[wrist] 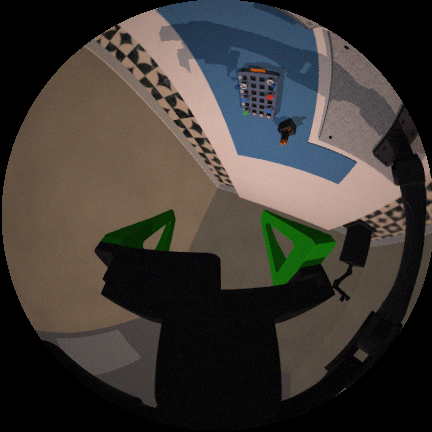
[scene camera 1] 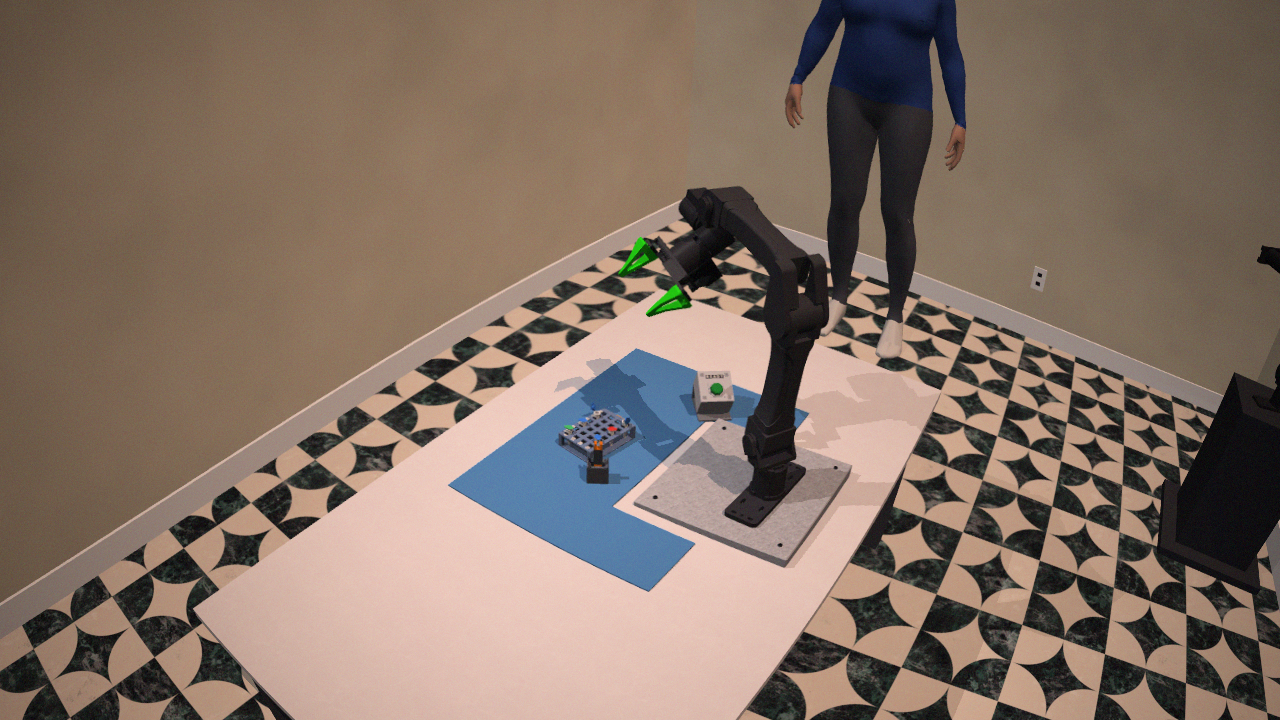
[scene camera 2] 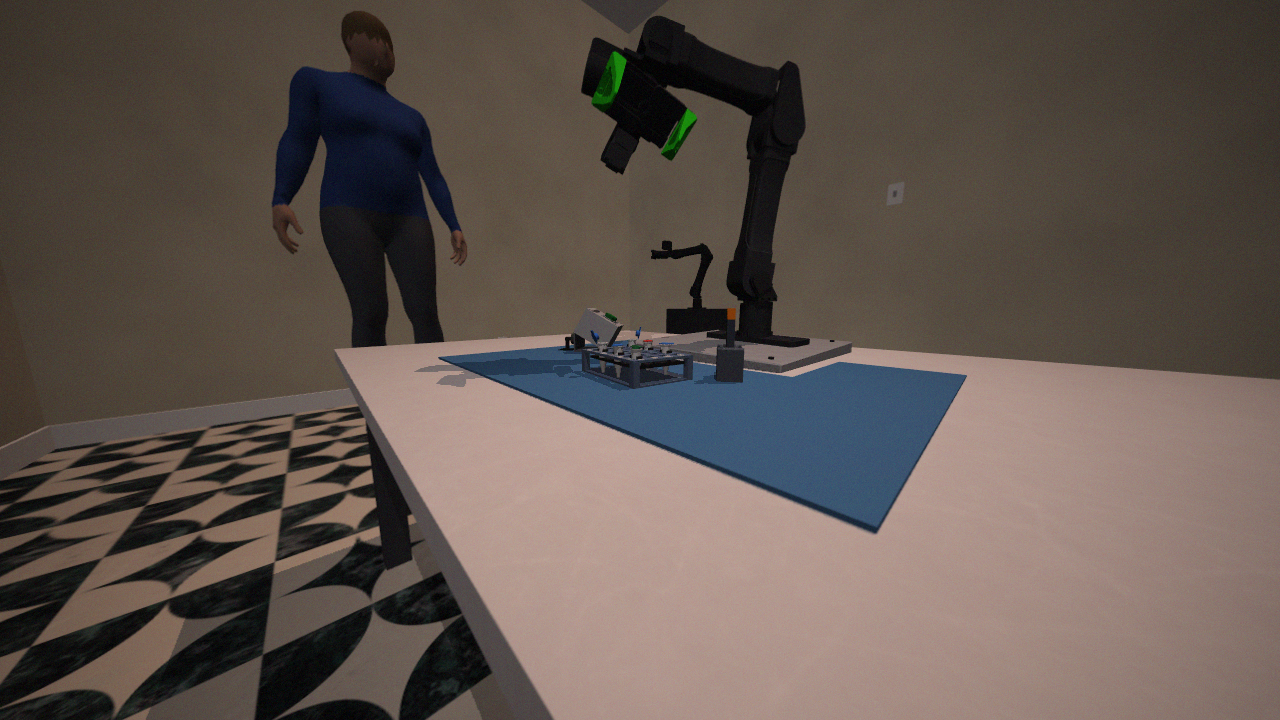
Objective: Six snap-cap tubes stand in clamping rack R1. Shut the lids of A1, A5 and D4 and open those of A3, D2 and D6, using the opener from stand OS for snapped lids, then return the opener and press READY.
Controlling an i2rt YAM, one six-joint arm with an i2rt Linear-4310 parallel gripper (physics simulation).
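Frame: origin at the arm's base, x ahead, y left, z up, level; centimetres.
Seen in the pictures: gripper, fingertip midpoint: (wrist: 217, 214) (scene camera 1: 633, 295) (scene camera 2: 646, 122); arm's base, origin of the base link: (scene camera 1: 766, 493) (scene camera 2: 754, 340).
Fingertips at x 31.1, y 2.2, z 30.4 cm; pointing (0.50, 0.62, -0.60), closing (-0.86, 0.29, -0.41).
Observation:
Pixels of each thing's top centre, then the offset from my fingertips to it. Level surfaces: height alone.
- grey rack R1, middle of its top: (scene camera 2: 631, 329) (scene camera 1: 598, 416) (wrist: 253, 99) dx +4.7, dy +2.6, dz -26.5 cm
- opener, middle of its top: (scene camera 2: 731, 308) (scene camera 1: 598, 442) (wrist: 282, 143) dx -2.9, dy +12.2, dz -23.8 cm
- pale box with a green READY button, middle of its top: (scene camera 2: 610, 312) (scene camera 1: 717, 384) dx -7.8, dy -19.9, dz -24.8 cm
- blue mat, its level: dz -32.3 cm
The grey rack R1 (scene camera 1: 583, 450) (scene camera 2: 634, 373) (wrist: 258, 109) stands on the blue mat with small tubes in it; red, blue and green lids show. Two blue lids stand up in scene camera 2, and two pale open tube mouths show in the wrist view; the lid labels are too small to read. The opener (scene camera 1: 598, 454) (scene camera 2: 730, 327) (wrist: 284, 137), dark with an orange top, stands upright in the dark stand OS (scene camera 1: 597, 474) (scene camera 2: 729, 365) (wrist: 287, 126) beside the rack. My gripper (scene camera 1: 633, 293) (scene camera 2: 644, 107) (wrist: 217, 214) is open and empty, high above the table and away from the rack and opener.
A pale box with a green READY button (scene camera 1: 716, 389) (scene camera 2: 611, 317) stands at the back of the blue mat (scene camera 1: 537, 501) (scene camera 2: 805, 438) (wrist: 270, 155). The arm's grey base plate (scene camera 1: 689, 501) (wrist: 345, 110) lies beside the mat. A person (scene camera 1: 886, 134) (scene camera 2: 371, 179) stands behind the table.

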